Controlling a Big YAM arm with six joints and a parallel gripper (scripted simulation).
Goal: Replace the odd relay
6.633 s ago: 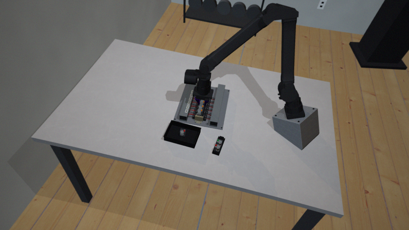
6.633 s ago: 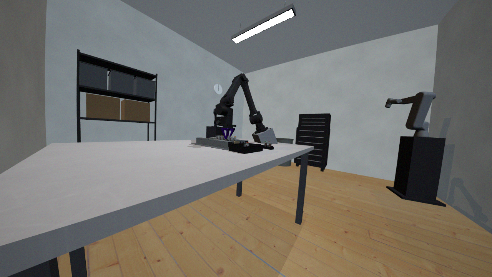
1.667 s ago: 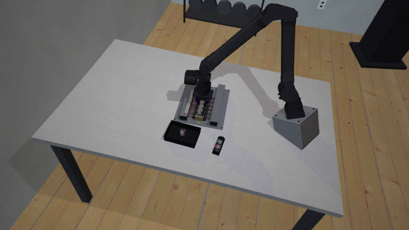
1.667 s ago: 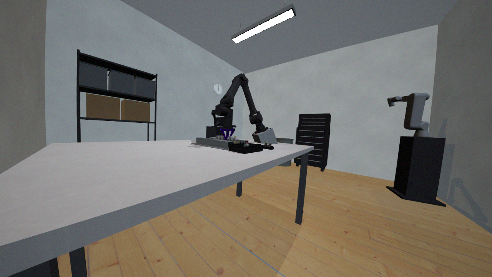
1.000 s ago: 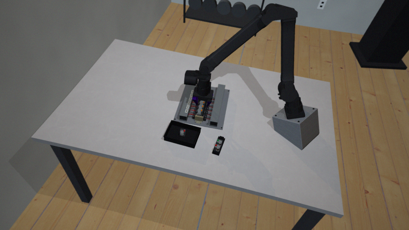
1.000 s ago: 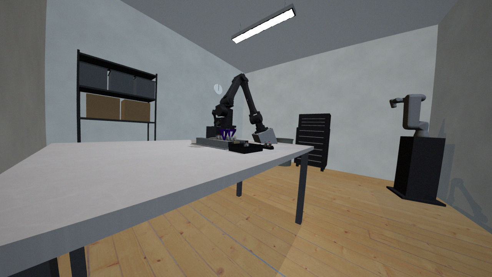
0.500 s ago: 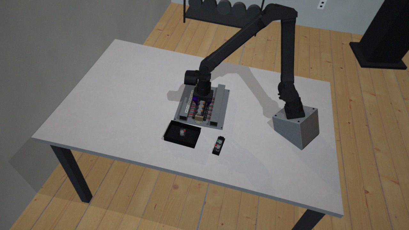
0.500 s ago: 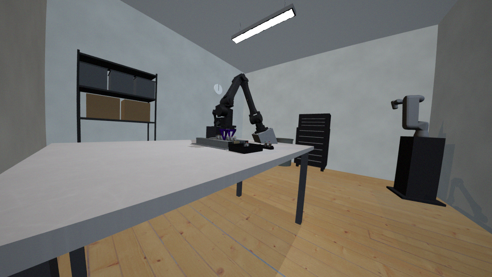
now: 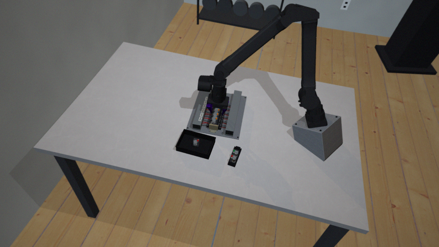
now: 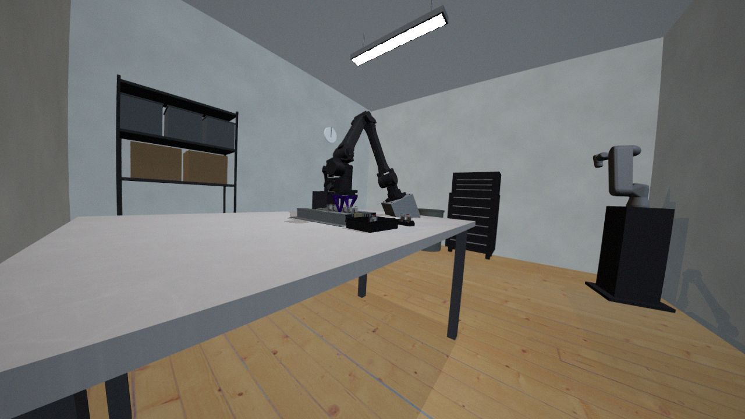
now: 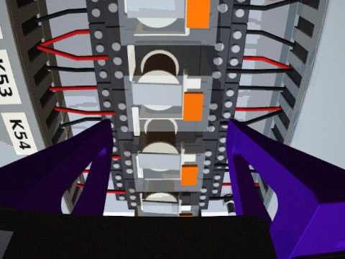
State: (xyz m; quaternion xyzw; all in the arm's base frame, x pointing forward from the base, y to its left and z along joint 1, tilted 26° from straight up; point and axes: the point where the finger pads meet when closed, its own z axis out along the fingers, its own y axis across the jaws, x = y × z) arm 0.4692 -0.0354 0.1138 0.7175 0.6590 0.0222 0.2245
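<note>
Now: the grey panel 50 mm to the right of my hand, 50 mm below it and 10 mm behind it.
</note>
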